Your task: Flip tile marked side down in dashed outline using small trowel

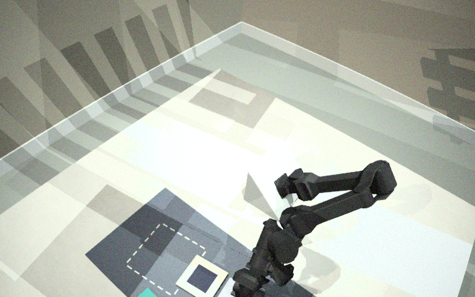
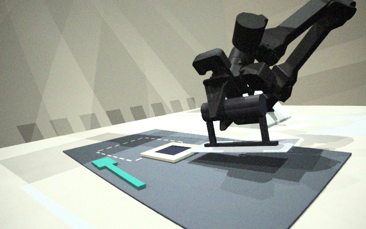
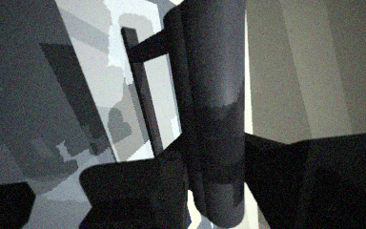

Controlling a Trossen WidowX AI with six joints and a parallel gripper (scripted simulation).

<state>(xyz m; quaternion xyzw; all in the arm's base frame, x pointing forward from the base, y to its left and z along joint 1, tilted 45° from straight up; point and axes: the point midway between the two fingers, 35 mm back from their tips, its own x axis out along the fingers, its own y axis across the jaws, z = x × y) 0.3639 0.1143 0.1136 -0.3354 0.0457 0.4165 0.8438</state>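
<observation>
Now: gripper tip 1 cm short of the tile, 15 cm to the left of it and 7 cm above it. Also, from my gripper tip: trowel: 2 cm behind, 1 cm to the right, 1 cm below; then teal t-shaped flat piece: 15 cm ahead, 15 cm to the right, 7 cm below; then grey mat: 1 cm ahead, 14 cm to the right, 10 cm below.
</observation>
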